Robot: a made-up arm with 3 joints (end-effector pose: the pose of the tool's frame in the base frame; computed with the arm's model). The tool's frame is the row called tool. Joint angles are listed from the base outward.
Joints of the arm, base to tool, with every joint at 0 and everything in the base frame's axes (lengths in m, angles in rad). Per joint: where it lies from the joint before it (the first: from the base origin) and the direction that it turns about. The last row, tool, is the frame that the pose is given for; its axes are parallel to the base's.
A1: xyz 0 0 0.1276 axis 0 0 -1
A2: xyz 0.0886 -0.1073 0.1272 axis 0 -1 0
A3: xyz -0.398 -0.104 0.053 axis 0 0 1
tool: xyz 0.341 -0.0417 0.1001
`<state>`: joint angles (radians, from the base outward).
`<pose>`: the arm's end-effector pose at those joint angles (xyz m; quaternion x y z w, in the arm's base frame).
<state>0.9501 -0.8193 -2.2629</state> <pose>-0.5044 -0.0634 0.8326 0.2431 -0.3155 0.9167 0.0327</pose>
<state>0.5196 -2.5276 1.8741</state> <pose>0.5427 -0.1646 0.3947 0.8874 0.3482 0.1894 0.2355</pose>
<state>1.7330 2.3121 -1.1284</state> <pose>-0.5579 -0.0823 -0.0623 -0.2725 -0.8737 -0.3990 0.0563</pose>
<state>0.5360 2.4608 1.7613</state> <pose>0.3421 -0.0504 -0.1295 -0.8599 -0.3862 0.1920 0.2731</pose>
